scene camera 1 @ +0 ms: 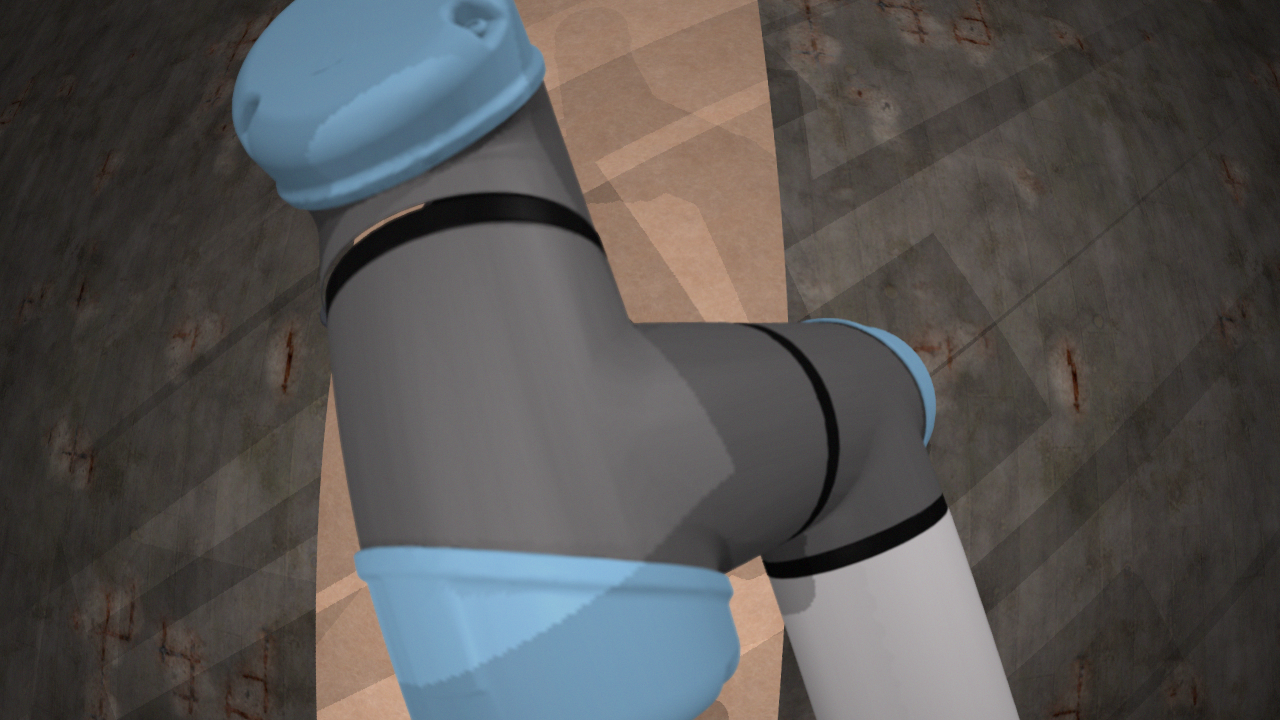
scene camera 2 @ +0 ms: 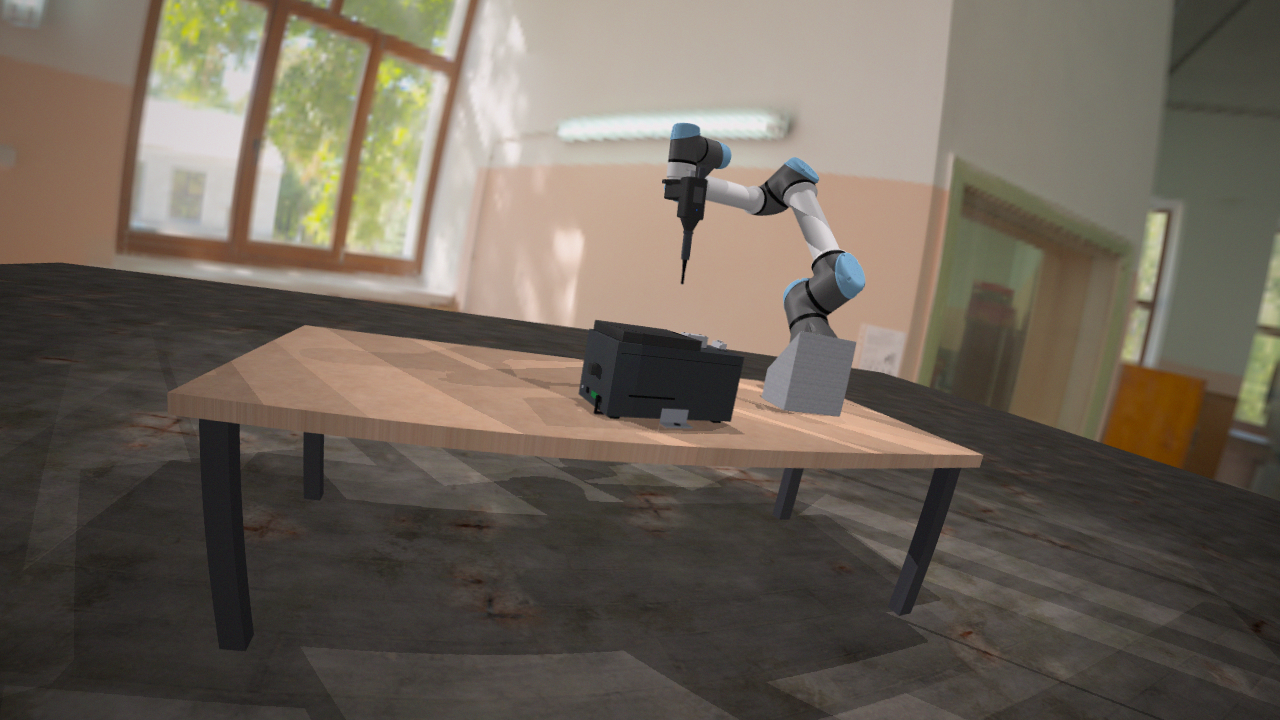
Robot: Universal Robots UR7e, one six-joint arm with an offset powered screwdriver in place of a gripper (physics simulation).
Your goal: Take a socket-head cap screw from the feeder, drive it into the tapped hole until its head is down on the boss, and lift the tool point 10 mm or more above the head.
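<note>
The screwdriver [scene camera 2: 682, 281] hangs from the wrist, its bit pointing almost straight down, high above the feeder in the scene camera 2 view. Whether a screw sits on its tip is too small to tell. The feeder [scene camera 2: 671, 380] is a black box on the table, with small light grey parts [scene camera 2: 705, 340] on its top. In the scene camera 1 view the arm [scene camera 1: 483, 376] fills the middle and hides the feeder and the screwdriver. The plate with the boss and tapped hole does not show in either view, nor does a loose screw.
The wooden table [scene camera 1: 689, 116] [scene camera 2: 358, 385] runs under the arm. The grey wedge-shaped base block [scene camera 2: 816, 380] stands right of the feeder and carries the arm. A small grey bracket [scene camera 2: 674, 417] is at the feeder's foot. The arm's white link [scene camera 1: 895, 626] extends to the lower right.
</note>
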